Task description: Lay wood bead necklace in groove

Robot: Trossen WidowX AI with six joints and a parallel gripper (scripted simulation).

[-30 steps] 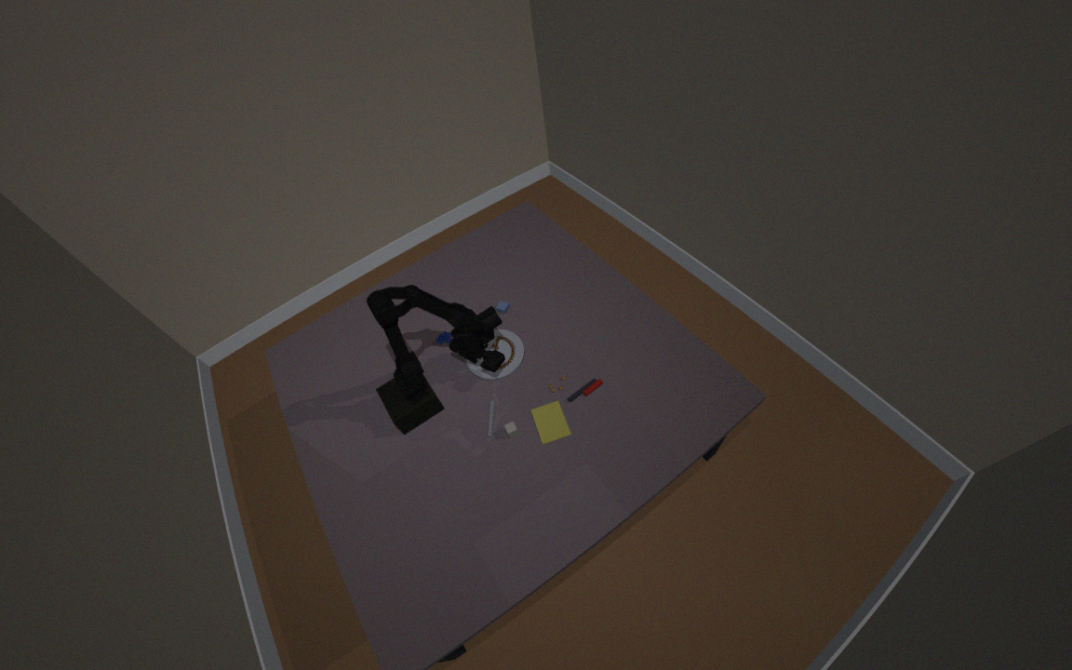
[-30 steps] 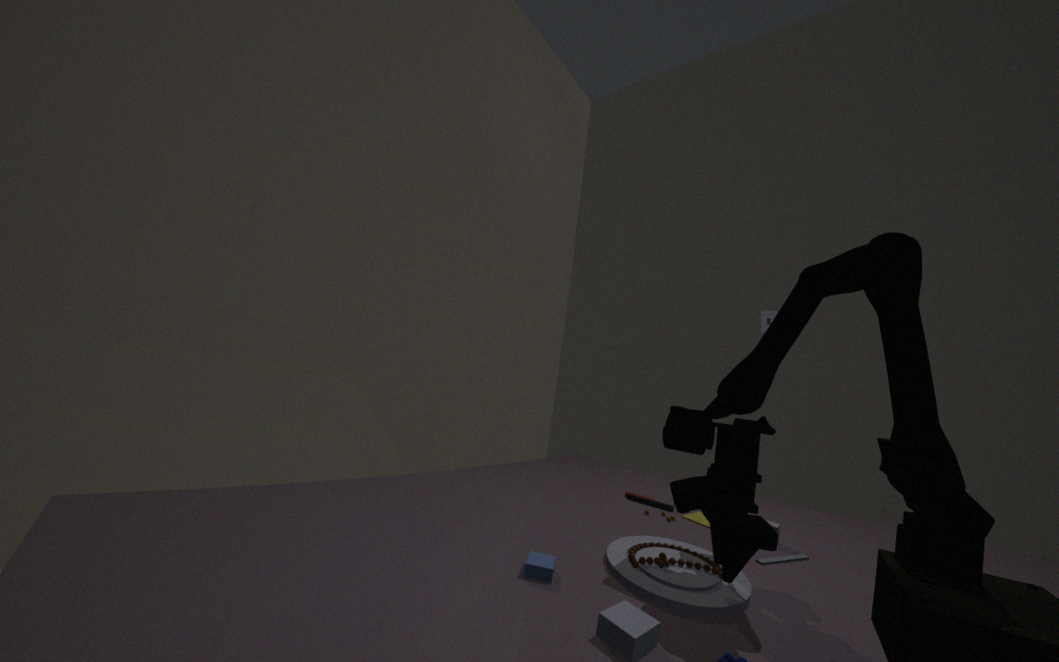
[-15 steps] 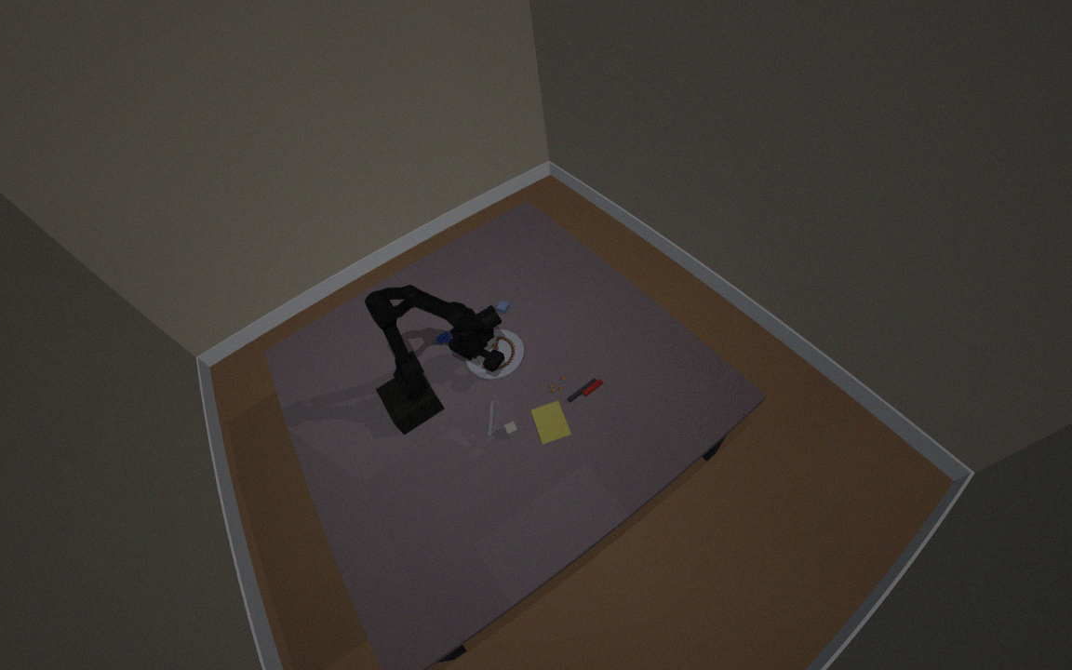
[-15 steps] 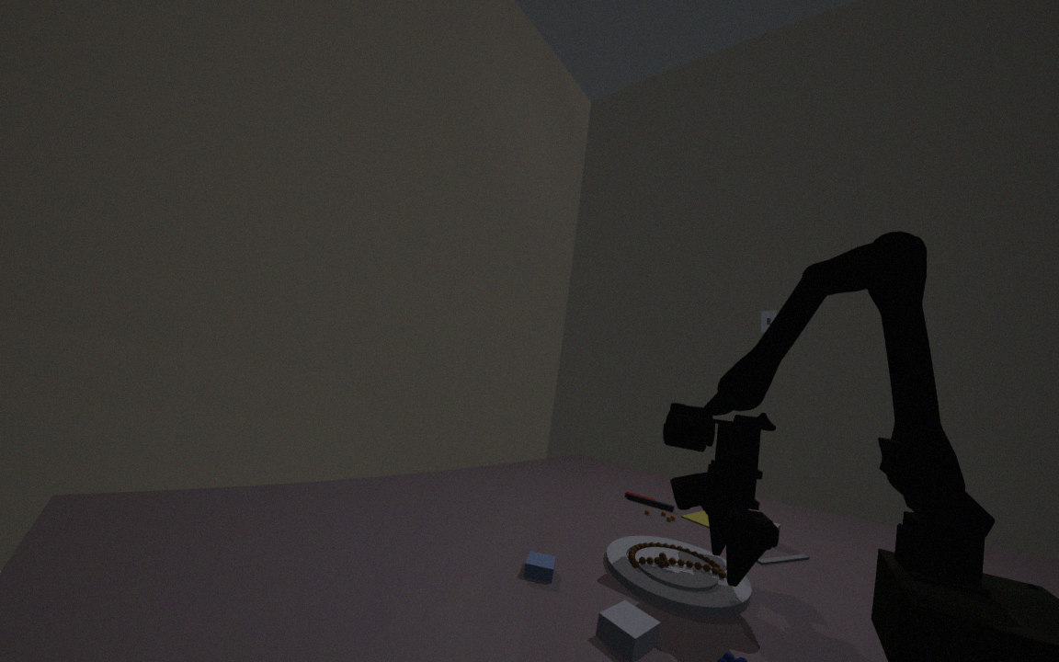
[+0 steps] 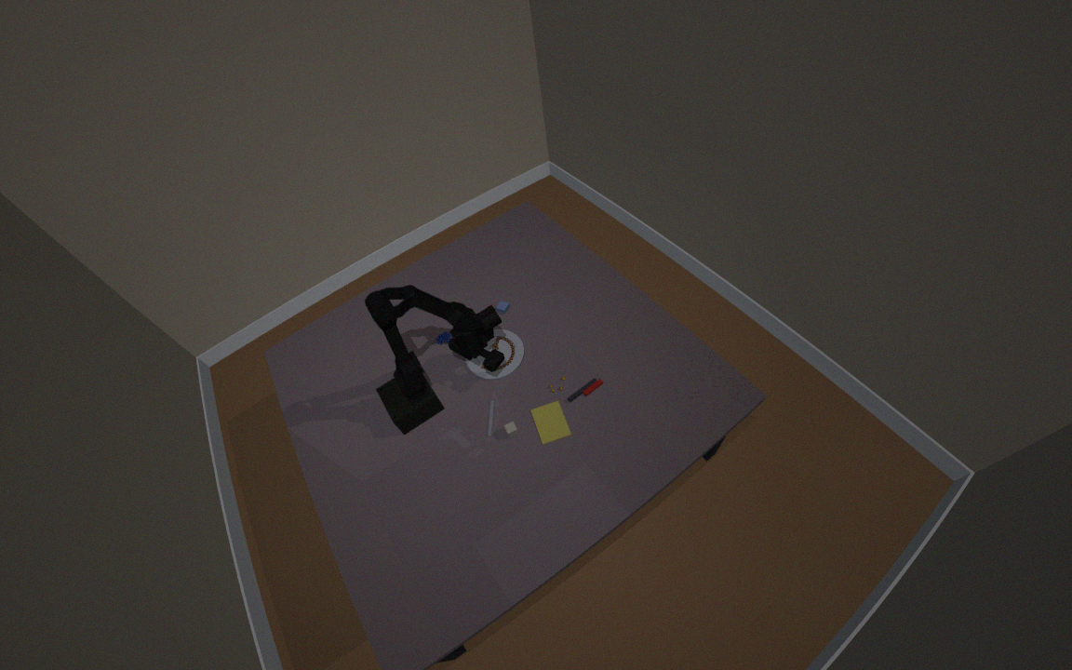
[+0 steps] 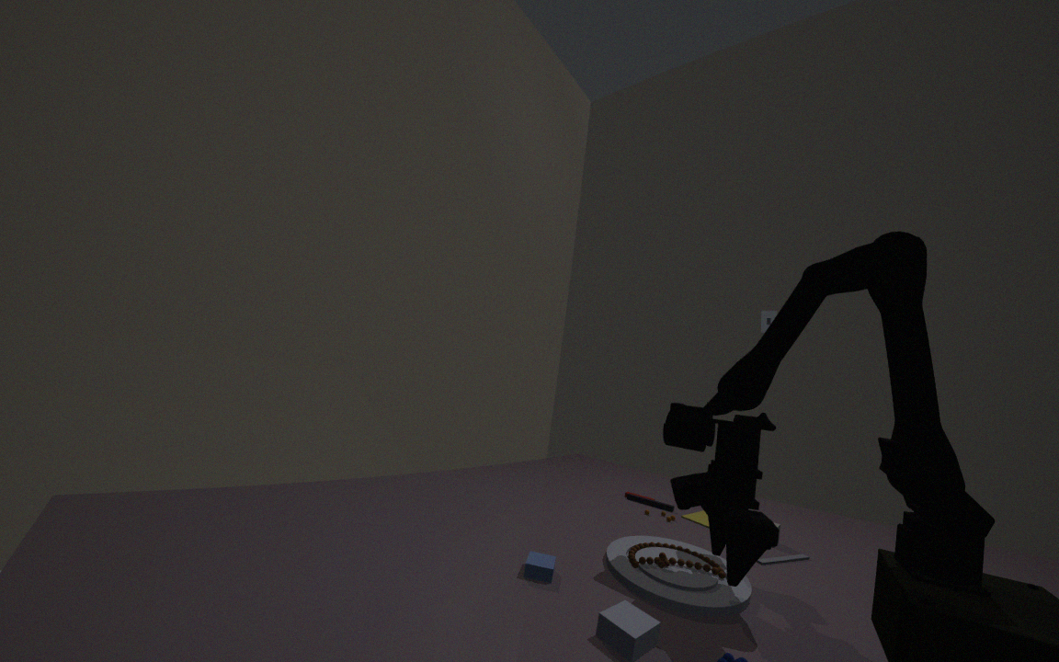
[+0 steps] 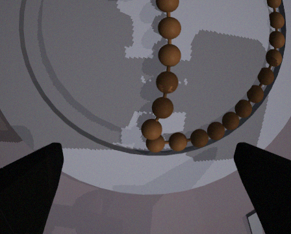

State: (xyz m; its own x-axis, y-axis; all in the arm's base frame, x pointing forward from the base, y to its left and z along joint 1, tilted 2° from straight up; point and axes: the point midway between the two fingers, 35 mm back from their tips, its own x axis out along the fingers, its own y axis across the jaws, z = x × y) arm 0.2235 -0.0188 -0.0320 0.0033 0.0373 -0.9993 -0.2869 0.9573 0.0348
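Now: gripper tip 60 mm short of the round bead board, 10 mm to the right of it and 10 mm above it. The rest, counted from my gripper tip: small white cube (250 mm to the right, 70 mm behind); grey block (200 mm to the left, 70 mm ahead, 10 mm below); thin stick (170 mm to the right, 90 mm behind, 20 mm below).
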